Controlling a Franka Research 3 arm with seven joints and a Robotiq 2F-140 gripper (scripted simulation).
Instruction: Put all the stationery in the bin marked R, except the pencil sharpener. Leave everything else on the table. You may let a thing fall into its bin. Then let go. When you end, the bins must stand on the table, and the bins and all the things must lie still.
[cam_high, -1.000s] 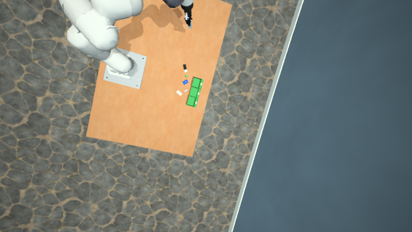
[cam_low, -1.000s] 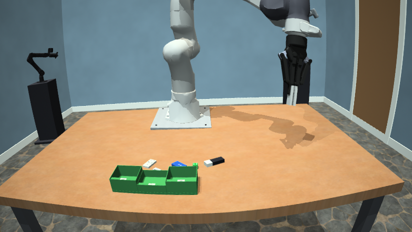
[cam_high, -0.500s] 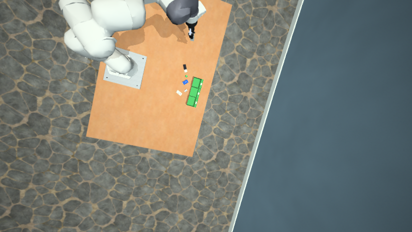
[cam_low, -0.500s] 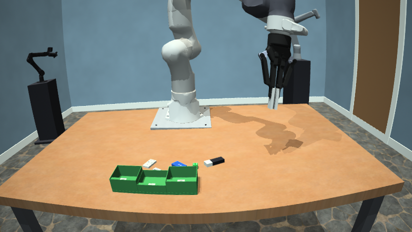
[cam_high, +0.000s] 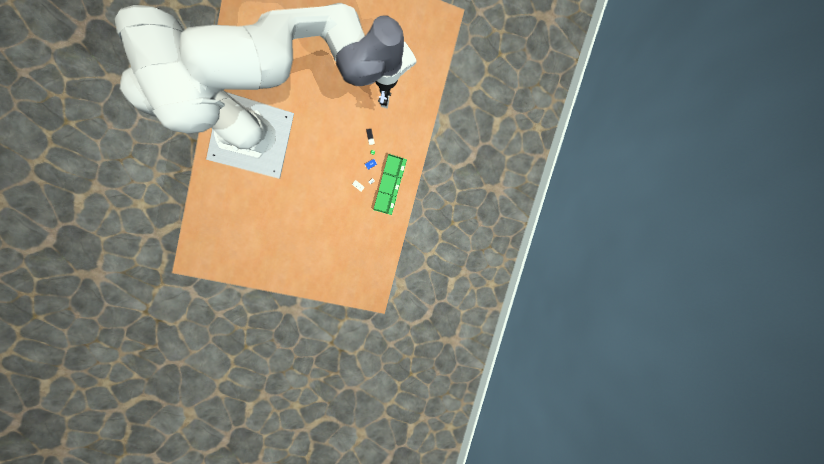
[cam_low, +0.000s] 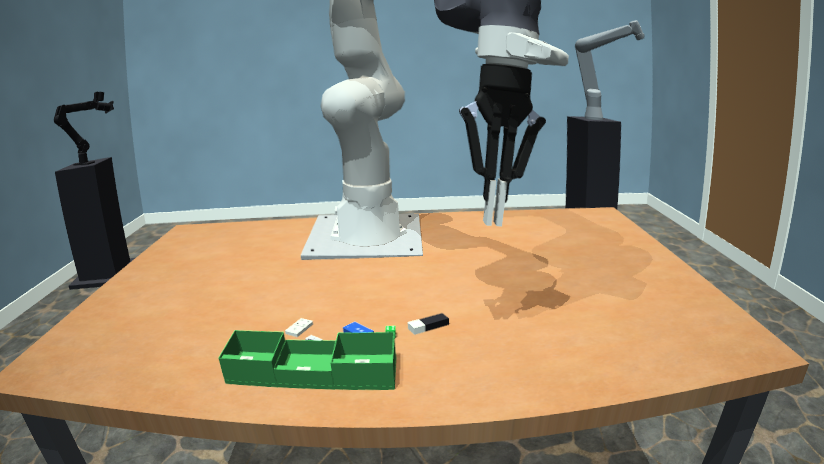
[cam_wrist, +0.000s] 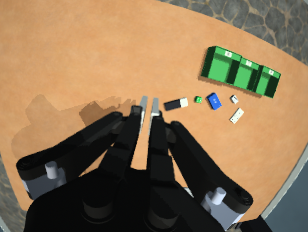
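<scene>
Now: the green bin row 40 mm ahead of my hand, 290 mm to the right of it and 200 mm below it. Also, from my hand: blue flat item 50 mm behind, 210 mm to the right, 210 mm below; then green piece 40 mm behind, 160 mm to the right, 210 mm below; then black-and-white stick-shaped item 50 mm behind, 100 mm to the right, 210 mm below.
</scene>
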